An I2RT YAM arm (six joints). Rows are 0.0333 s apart.
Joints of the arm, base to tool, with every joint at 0 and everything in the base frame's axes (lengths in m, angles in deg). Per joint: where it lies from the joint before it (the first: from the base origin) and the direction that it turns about. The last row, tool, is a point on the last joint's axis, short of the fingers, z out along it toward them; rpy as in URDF.
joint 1: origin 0 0 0.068 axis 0 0 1
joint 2: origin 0.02 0.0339 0.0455 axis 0 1 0
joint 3: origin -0.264 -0.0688 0 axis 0 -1 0
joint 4: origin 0.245 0.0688 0.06 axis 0 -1 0
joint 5: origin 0.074 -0.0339 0.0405 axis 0 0 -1
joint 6: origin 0.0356 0 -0.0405 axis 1 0 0
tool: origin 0 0 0 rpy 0 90 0
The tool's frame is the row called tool.
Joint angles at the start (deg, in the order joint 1, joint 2, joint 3, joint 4, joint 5, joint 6): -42.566 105.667 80.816 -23.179 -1.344 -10.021
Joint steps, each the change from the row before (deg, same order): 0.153 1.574 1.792 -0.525 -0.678 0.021; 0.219 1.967 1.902 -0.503 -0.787 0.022; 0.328 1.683 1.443 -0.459 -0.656 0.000; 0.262 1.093 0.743 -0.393 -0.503 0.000; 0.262 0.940 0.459 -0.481 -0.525 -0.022; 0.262 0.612 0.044 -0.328 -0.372 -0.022; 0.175 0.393 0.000 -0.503 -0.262 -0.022; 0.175 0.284 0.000 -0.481 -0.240 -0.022; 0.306 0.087 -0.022 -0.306 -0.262 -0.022
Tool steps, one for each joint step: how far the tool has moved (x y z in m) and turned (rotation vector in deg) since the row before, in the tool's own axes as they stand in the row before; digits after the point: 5 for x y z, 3 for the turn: -0.00416 0.00070 0.00562 -0.822 0.170 -0.084; -0.00350 0.00125 0.00805 -1.017 0.404 -0.118; -0.00197 0.00221 0.00753 -0.980 0.550 -0.210; -0.00008 0.00199 0.00548 -0.792 0.627 -0.152; 0.00112 0.00220 0.00525 -0.849 0.840 -0.154; 0.00197 0.00229 0.00418 -0.684 0.803 -0.154; 0.00194 0.00163 0.00277 -0.520 0.827 -0.083; 0.00154 0.00160 0.00204 -0.474 0.703 -0.092; 0.00054 0.00256 0.00086 -0.511 0.353 -0.229
